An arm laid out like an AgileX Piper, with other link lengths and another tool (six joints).
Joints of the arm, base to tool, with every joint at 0 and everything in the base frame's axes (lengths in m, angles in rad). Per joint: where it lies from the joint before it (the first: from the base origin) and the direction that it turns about. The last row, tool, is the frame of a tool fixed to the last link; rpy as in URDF.
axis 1: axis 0 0 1 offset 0 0 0.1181
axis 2: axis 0 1 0 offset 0 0 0
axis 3: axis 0 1 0 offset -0.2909 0 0.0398
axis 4: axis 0.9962 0 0.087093 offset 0.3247 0 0.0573
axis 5: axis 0 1 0 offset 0 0 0
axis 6: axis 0.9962 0 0.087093 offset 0.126 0 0.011
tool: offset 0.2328 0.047 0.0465 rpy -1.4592 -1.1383 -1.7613
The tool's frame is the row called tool.
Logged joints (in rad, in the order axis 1, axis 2, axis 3, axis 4, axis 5, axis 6), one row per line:
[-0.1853 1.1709 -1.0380 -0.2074 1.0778 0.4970]
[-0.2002 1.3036 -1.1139 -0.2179 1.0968 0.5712]
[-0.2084 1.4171 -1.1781 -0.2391 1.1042 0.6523]
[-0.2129 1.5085 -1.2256 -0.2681 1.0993 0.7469]
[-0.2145 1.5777 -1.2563 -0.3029 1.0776 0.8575]
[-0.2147 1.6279 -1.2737 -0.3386 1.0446 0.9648]
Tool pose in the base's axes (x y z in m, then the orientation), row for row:
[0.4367 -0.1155 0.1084 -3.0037 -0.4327 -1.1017]
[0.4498 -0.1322 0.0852 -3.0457 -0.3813 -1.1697]
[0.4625 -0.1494 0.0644 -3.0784 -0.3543 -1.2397]
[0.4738 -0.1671 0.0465 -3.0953 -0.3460 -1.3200]
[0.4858 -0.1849 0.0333 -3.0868 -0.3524 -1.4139]
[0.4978 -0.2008 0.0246 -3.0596 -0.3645 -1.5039]
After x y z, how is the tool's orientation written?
As angles about the fixed x, y, z axes (roll, pitch, yaw), in radians.
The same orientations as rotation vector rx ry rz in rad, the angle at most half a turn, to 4 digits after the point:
[2.5446 -1.5104 0.6611]
[2.4826 -1.6109 0.5546]
[2.4092 -1.6989 0.4837]
[2.3240 -1.7886 0.4465]
[2.2299 -1.8862 0.4474]
[2.1436 -1.9747 0.4739]

